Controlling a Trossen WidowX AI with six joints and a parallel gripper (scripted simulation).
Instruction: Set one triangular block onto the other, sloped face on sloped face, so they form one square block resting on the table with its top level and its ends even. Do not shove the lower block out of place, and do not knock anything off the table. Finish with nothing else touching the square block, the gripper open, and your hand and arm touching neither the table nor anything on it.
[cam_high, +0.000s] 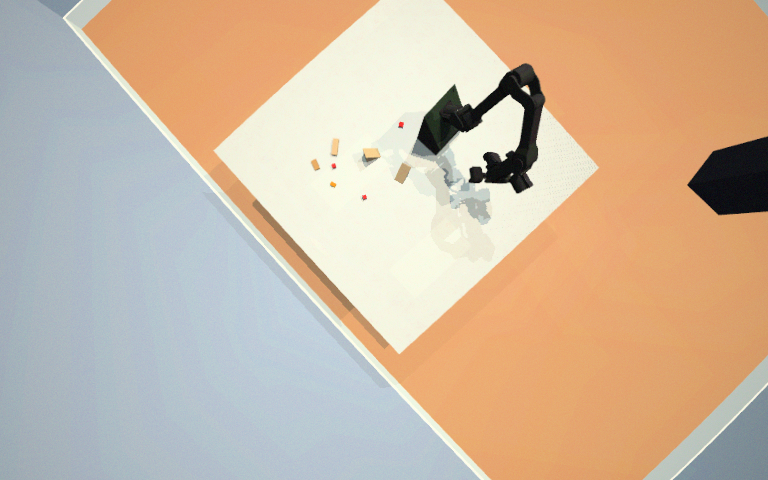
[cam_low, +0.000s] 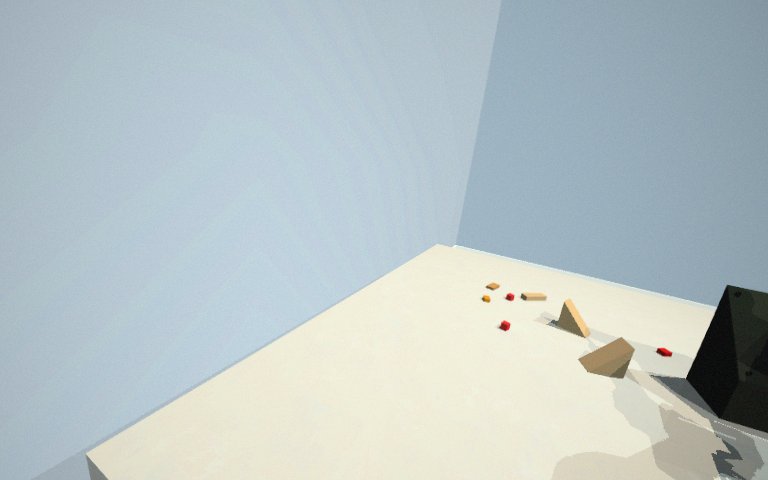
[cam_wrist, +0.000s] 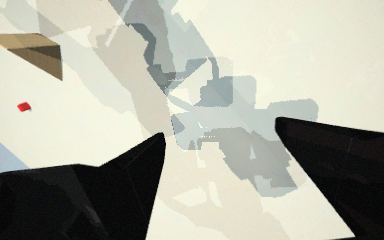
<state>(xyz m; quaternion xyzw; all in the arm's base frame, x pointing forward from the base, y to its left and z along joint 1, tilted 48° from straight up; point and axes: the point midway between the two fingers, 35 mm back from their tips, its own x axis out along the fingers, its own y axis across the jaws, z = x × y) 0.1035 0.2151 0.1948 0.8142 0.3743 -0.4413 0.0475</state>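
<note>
Now: gripper tip 28 cm to the left of the triangular block, 15 cm short of it and 8 cm above it. Also, from my gripper tip: orange cube (49 cm to the right, 41 cm ahead, 9 cm below); red cube (43 cm to the right, 9 cm below, 1 cm behind).
</note>
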